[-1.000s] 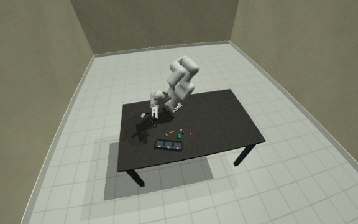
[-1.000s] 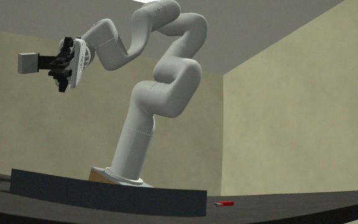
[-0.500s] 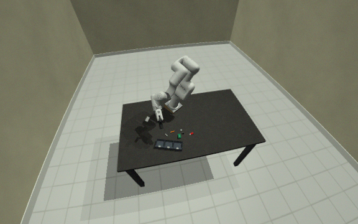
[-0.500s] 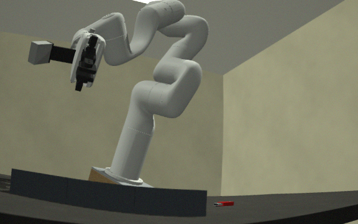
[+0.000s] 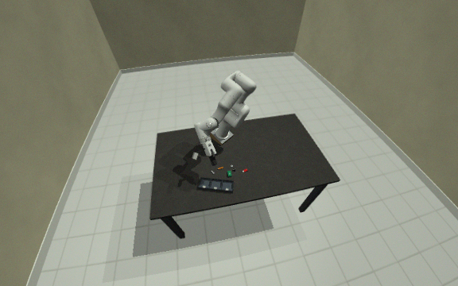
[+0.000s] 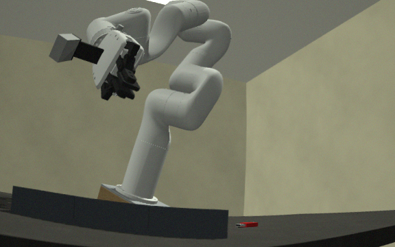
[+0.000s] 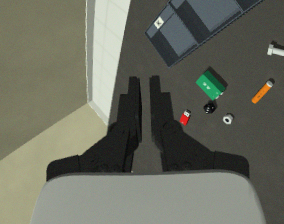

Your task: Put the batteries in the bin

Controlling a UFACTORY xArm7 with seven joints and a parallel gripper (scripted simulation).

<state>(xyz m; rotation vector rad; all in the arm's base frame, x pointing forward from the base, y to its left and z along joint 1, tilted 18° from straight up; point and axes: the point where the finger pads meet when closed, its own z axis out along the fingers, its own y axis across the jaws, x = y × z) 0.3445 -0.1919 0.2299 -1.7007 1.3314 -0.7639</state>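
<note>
Right now the dark blue bin is 19 cm below my hand, 7 cm ahead of it and 1 cm to the right of it. Also, from my hand: green nine-volt battery (20 cm below, 11 cm to the left, 1 cm behind); bolt (20 cm below, 5 cm behind, 1 cm to the right); orange cylindrical battery (20 cm below, 7 cm behind, 5 cm to the left).
</note>
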